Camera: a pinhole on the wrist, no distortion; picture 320 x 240 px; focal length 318.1 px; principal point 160.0 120.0 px. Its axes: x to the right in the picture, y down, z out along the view. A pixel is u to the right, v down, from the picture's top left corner.
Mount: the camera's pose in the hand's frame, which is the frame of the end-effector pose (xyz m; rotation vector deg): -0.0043 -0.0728 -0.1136 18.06 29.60 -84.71
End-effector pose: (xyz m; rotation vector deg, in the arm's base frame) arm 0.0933 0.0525 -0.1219 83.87 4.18 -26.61
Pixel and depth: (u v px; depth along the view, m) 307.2 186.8 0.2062
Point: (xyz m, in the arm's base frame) 0.0648 0.0175 -0.3824
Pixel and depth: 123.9 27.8 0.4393
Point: -0.1315 -0.2284 -0.3077
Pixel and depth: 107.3 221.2 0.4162
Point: 0.1253 -0.2550 -0.3490
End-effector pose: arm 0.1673 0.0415 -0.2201 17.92 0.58 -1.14
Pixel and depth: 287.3 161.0 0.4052
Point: 0.2641 -0.3968 -0.2119
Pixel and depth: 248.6 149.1 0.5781
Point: 0.2874 -0.5248 -0.0980
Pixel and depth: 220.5 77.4 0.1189
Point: 0.1603 -0.0977 -0.2882
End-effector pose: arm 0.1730 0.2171 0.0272 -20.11 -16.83 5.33
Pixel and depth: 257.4 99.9 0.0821
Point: 0.1970 0.0718 0.0256
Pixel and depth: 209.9 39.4 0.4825
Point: 0.0506 -0.0684 0.3936
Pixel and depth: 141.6 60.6 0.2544
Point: 0.1296 0.0725 0.1944
